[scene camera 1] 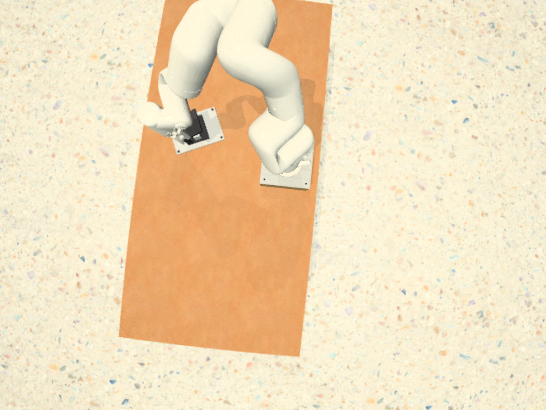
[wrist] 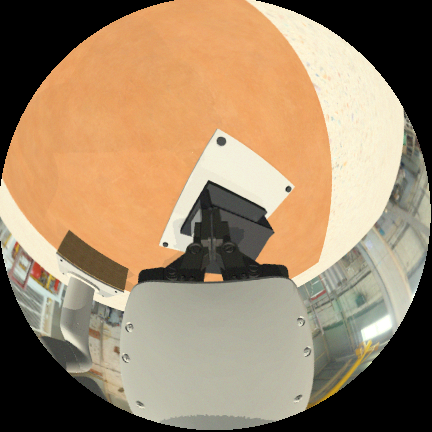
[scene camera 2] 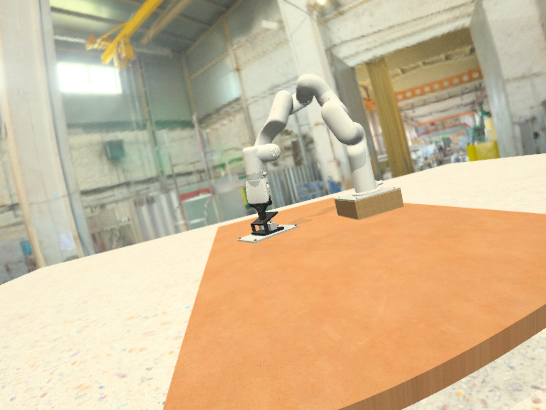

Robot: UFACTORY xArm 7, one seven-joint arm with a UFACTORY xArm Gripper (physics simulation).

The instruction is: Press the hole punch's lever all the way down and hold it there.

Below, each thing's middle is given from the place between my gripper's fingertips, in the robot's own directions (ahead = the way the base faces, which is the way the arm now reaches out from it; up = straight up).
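Black hole punch lever (wrist: 250, 237): from my hand, 3 cm behind, 7 cm to the right, 1 cm below. White plate (scene camera 1: 210, 117): from my hand, 3 cm behind, 7 cm to the right, 7 cm below.
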